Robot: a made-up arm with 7 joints.
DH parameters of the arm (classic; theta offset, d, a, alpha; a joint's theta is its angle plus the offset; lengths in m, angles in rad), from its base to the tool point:
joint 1: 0 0.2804 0 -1.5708
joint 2: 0 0 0 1.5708
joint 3: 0 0.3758 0.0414 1.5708
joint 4: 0 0 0.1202 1.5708
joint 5: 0 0.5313 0 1.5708
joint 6: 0 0 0.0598 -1.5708
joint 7: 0 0.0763 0 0
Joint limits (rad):
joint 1: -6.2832..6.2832
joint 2: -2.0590..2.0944
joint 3: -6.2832..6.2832
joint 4: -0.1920..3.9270
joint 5: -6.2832..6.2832
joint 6: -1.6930..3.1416
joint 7: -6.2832..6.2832
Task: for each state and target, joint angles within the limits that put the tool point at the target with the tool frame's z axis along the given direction. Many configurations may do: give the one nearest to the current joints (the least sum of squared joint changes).
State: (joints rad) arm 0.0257 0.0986 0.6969 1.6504 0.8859 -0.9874 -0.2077
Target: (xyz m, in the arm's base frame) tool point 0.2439 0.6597 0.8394 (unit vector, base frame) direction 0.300 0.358 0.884
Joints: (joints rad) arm 0.8489 0.5099 0.6939 2.0626 -0.0272 -1.0903 -0.2077
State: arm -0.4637 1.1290 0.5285 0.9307 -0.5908 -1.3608 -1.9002
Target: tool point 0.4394 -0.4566 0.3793 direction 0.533 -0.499 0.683
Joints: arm -1.0145 0.4064 0.2309 1.1001 -0.0979 -1.6155 -1.9002
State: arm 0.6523 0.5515 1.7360 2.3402 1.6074 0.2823 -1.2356
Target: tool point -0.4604 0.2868 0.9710 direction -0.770 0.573 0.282
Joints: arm 0.8594 0.1103 2.0012 1.9262 1.7672 -0.3205 -1.2356
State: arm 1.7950 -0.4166 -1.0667 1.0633 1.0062 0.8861 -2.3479
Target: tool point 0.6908 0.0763 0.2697 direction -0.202 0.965 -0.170
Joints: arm 2.1424 -0.9135 -1.9137 1.2078 0.6322 1.0804 -2.3479
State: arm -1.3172 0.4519 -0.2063 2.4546 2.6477 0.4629 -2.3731
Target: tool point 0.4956 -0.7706 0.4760 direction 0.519 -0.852 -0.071
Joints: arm -0.8447 0.8232 -0.2691 2.2090 2.9391 0.1003 -2.3731
